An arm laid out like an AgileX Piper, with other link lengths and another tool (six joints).
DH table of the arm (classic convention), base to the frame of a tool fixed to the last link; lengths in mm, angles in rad. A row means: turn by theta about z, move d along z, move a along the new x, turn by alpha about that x. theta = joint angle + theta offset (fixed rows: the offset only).
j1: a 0; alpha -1.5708; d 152.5; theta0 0
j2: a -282.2; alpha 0; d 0; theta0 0.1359
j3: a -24; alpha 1.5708; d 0; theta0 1.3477
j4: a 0; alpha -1.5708; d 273.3; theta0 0
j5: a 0; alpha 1.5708; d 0; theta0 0
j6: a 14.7; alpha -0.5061; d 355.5; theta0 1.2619
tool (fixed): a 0; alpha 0; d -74.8; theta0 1.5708
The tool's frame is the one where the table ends.
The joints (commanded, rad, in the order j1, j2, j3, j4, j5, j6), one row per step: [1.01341 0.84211 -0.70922 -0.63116 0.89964 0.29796]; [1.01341 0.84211 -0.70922 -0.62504 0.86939 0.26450]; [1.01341 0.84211 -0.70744 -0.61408 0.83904 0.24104]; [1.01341 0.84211 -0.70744 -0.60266 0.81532 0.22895]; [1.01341 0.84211 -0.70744 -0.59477 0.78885 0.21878]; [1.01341 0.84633 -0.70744 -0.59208 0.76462 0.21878]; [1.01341 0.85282 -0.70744 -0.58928 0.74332 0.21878]
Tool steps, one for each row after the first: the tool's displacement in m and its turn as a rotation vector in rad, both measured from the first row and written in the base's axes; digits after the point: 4 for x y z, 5 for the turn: [0.0014 0.0077 0.0031 0.00083 -0.01619 0.03937]; [0.0014 0.0159 0.0050 0.01008 -0.02556 0.07149]; [0.0009 0.0229 0.0067 0.02463 -0.02999 0.09201]; [0.0009 0.0302 0.0094 0.04060 -0.03832 0.11276]; [0.0015 0.0368 0.0112 0.05577 -0.04445 0.12599]; [0.0020 0.0427 0.0120 0.06716 -0.04784 0.13751]
